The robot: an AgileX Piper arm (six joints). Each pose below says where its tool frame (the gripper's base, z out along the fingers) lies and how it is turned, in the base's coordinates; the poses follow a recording.
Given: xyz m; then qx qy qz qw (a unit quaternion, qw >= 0).
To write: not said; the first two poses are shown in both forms.
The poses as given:
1: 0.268 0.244 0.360 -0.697 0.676 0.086 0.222
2: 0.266 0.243 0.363 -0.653 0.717 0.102 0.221
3: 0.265 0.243 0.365 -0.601 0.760 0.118 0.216
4: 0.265 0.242 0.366 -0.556 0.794 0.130 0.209
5: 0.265 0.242 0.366 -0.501 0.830 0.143 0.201
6: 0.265 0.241 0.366 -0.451 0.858 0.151 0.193
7: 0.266 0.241 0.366 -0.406 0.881 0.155 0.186
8: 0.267 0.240 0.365 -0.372 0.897 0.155 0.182
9: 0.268 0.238 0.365 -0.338 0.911 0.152 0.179
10: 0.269 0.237 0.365 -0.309 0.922 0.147 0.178
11: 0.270 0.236 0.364 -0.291 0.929 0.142 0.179
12: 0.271 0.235 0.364 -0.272 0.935 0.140 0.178
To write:
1: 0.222 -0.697 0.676 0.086 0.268 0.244 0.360
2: 0.221 -0.653 0.717 0.102 0.266 0.243 0.363
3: 0.216 -0.601 0.760 0.118 0.265 0.243 0.365
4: 0.209 -0.556 0.794 0.130 0.265 0.242 0.366
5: 0.201 -0.501 0.830 0.143 0.265 0.242 0.366
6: 0.193 -0.451 0.858 0.151 0.265 0.241 0.366
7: 0.186 -0.406 0.881 0.155 0.266 0.241 0.366
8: 0.182 -0.372 0.897 0.155 0.267 0.240 0.365
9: 0.179 -0.338 0.911 0.152 0.268 0.238 0.365
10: 0.178 -0.309 0.922 0.147 0.269 0.237 0.365
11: 0.179 -0.291 0.929 0.142 0.270 0.236 0.364
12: 0.178 -0.272 0.935 0.140 0.271 0.235 0.364
